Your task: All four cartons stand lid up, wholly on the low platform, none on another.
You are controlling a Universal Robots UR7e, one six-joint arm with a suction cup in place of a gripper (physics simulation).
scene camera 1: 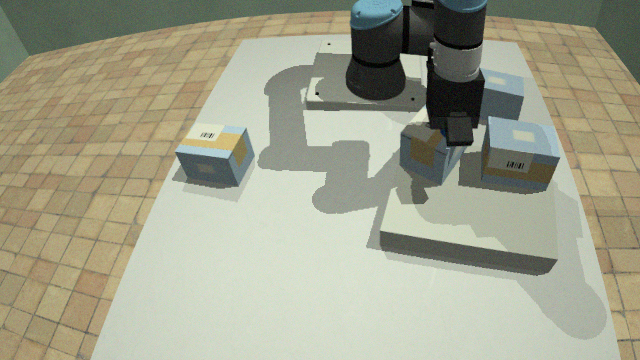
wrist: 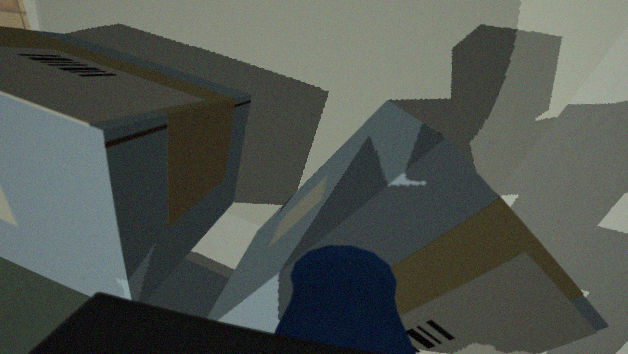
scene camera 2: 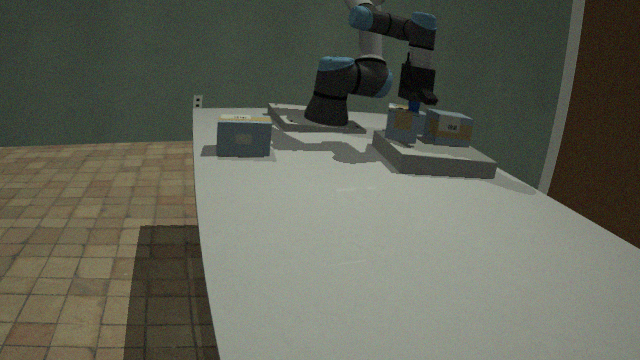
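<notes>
In the wrist view I find my suction cup (wrist: 339, 292), and a low platform (wrist: 492, 85) is there with it. Scene camera 1 shows me the platform too (scene camera 1: 464, 218), and scene camera 2 gives me the same low platform (scene camera 2: 425, 157).
</notes>
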